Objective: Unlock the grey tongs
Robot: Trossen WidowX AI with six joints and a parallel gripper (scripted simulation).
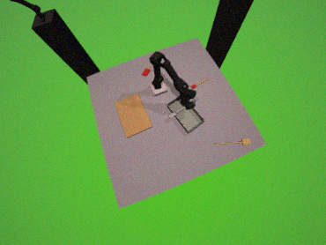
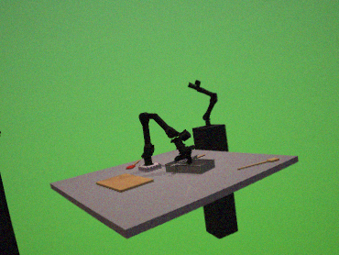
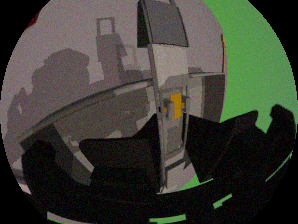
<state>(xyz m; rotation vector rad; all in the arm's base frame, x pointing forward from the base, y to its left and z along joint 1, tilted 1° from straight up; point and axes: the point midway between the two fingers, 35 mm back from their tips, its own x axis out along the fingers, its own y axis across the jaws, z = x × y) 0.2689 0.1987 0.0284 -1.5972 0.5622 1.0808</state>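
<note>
Now: gripper tip 3 cm short of the roasting tin and 3 cm to the left of it. Also, from my gripper tip: yellow lock piece: 3 cm behind, 2 cm to the left, 3 cm above; wooden board: 7 cm behind, 48 cm to the right, 2 cm below.
</note>
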